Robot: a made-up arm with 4 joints.
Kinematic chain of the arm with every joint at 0, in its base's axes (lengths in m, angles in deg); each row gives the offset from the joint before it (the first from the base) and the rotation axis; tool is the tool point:
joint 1: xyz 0 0 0.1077 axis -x
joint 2: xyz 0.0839 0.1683 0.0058 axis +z
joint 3: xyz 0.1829 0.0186 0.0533 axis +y
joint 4: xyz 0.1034 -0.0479 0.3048 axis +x
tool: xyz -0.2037 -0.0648 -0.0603
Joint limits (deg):
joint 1: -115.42..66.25
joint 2: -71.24..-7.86
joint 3: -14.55..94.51
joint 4: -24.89..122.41
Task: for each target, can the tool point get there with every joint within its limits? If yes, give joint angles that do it. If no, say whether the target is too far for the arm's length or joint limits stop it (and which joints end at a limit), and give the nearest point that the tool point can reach.
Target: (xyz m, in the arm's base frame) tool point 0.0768 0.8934 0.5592
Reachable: no: too far | nearest point 0.1877 0.3618 0.2905 | short by 0.606 m
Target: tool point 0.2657 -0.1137 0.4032
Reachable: yes | joints 2.17 -66.25 55.29 108.42
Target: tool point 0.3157 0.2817 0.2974
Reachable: yes | joints 40.54 -28.87 33.56 103.03
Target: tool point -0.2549 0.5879 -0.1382
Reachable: no: joint limits stop it (at a limit: joint 1, joint 2, joint 3, joint 4) | nearest point -0.0183 0.3237 0.1228 | short by 0.440 m
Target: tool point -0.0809 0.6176 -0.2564
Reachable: no: joint limits stop it (at a limit: joint 1, joint 2, joint 3, joint 4) | nearest point 0.1063 0.3707 0.0282 | short by 0.421 m
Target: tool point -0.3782 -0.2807 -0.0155
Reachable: no: joint limits stop it (at a limit: joint 1, joint 2, joint 3, joint 4) | nearest point -0.0183 -0.3231 0.0832 | short by 0.376 m
